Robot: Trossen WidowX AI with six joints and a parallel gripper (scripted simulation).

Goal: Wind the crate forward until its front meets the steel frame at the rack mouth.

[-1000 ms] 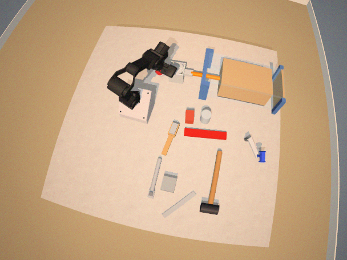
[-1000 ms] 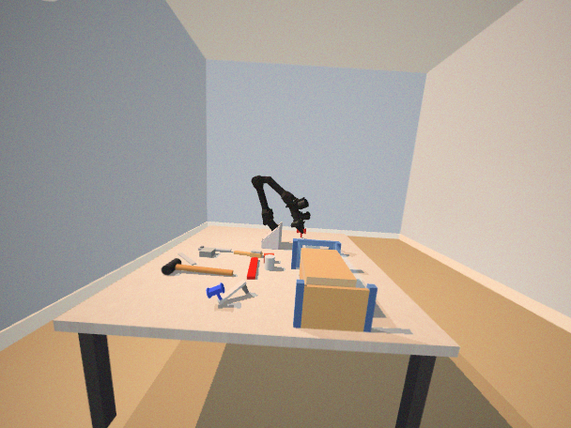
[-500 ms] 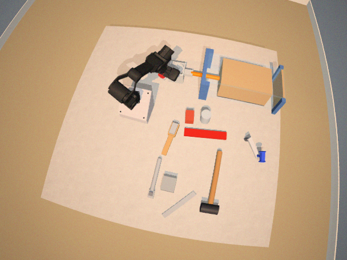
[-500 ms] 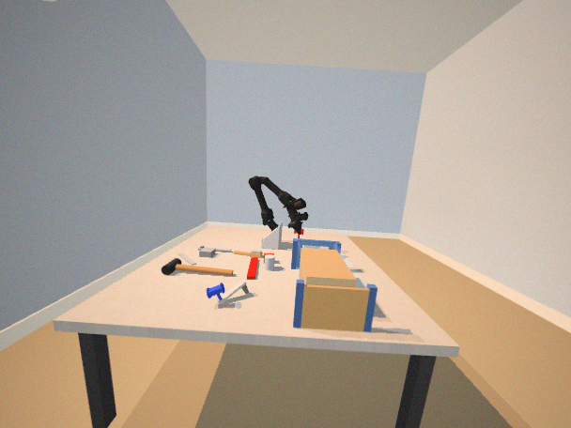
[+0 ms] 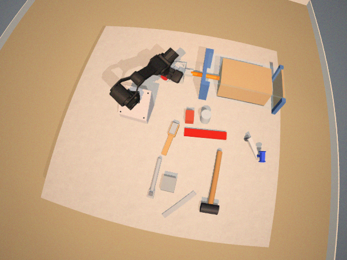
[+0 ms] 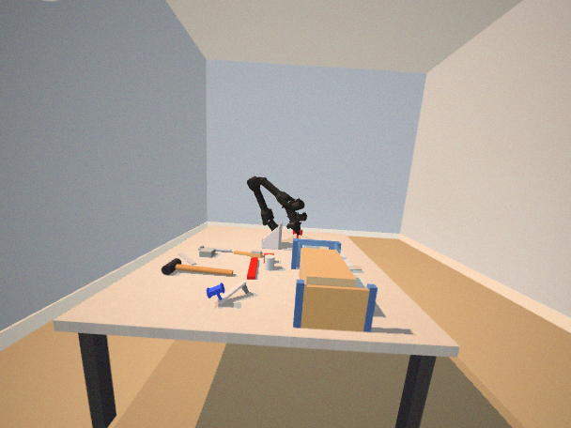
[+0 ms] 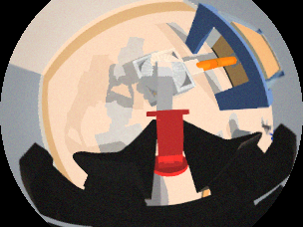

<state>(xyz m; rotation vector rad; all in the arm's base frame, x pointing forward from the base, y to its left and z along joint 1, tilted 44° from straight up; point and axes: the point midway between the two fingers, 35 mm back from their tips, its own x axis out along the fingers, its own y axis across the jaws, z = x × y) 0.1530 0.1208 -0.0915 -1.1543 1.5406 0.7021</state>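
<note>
Right now the blue frame is 200 mm ahead of my gripper tip, 70 mm to the left of it and 30 mm below it. The rest, counted from my gripper tip: winch: 100 mm below, 70 mm to the left, 20 mm ahead; red knob: 10 mm to the right, 10 mm behind; brush: 320 mm to the right, 110 mm below, 60 mm ahead.
</note>
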